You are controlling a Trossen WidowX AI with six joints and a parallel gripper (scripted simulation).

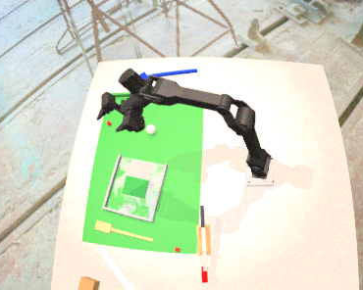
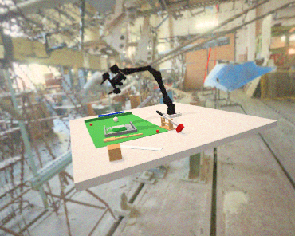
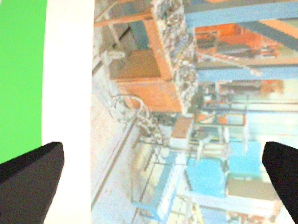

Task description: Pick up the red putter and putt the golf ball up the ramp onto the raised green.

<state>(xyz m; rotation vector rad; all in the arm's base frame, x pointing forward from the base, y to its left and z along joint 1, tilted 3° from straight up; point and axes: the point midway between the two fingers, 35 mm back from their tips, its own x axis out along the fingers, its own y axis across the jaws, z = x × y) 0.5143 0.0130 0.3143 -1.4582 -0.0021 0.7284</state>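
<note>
My gripper tip is 38 cm past the wooden rack, 28 cm to the right of it and 27 cm above it. Round my gripper tip: white golf ball (7 cm behind, 15 cm to the right, 28 cm below); then wooden putter (3 cm behind, 31 cm to the left, 29 cm below); then green mat (7 cm behind, 30 cm below).
</note>
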